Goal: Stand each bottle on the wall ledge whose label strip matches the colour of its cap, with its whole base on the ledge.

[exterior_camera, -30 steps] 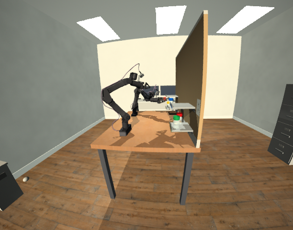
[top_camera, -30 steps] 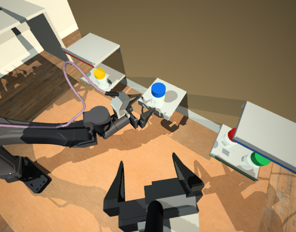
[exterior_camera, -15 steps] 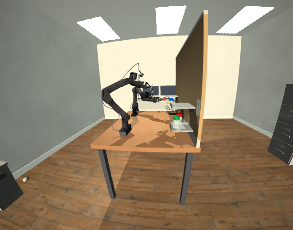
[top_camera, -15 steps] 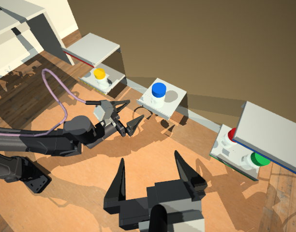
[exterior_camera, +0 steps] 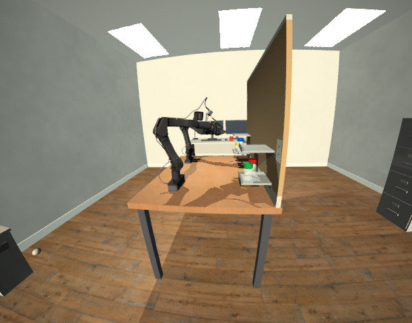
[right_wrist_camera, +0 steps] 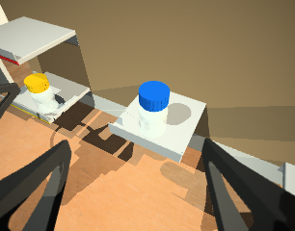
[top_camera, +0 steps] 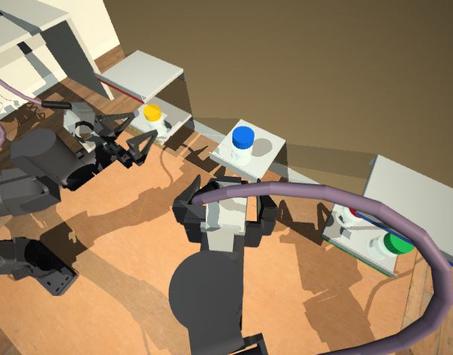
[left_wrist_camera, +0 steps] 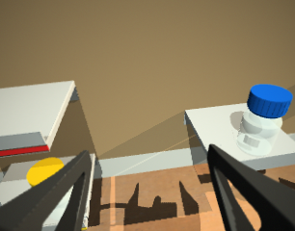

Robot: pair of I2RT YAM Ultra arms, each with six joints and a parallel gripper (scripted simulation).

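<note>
Now: right hand 18 cm short of the blue-capped bottle, 16 cm above it and 5 cm to the right of it. Round my right hand: green-capped bottle: 39 cm to the right, 25 cm below, 15 cm ahead; red-capped bottle: 29 cm to the right, 25 cm below, 20 cm ahead; brown wall: 33 cm ahead, 5 cm above, 3 cm to the left.
</note>
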